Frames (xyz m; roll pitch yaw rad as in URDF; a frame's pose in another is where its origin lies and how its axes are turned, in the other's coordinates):
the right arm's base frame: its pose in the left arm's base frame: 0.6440 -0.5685 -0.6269 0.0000 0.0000 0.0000
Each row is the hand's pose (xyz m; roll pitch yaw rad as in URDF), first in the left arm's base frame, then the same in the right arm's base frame.
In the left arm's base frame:
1: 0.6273 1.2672 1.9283 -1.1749 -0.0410 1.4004
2: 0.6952 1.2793 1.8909 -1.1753 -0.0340 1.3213
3: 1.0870 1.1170 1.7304 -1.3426 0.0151 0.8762
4: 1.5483 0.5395 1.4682 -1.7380 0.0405 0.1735
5: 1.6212 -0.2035 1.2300 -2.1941 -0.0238 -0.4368
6: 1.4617 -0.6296 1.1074 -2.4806 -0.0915 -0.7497
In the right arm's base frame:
1: -0.0167 1.8357 2.5552 -1.1749 -0.0410 1.4004
2: 0.0512 1.8478 2.5178 -1.1753 -0.0340 1.3213
3: 0.4430 1.6855 2.3573 -1.3426 0.0151 0.8762
4: 0.9043 1.1080 2.0951 -1.7380 0.0405 0.1735
5: 0.9772 0.3650 1.8569 -2.1941 -0.0238 -0.4368
6: 0.8177 -0.0611 1.7343 -2.4806 -0.0915 -0.7497

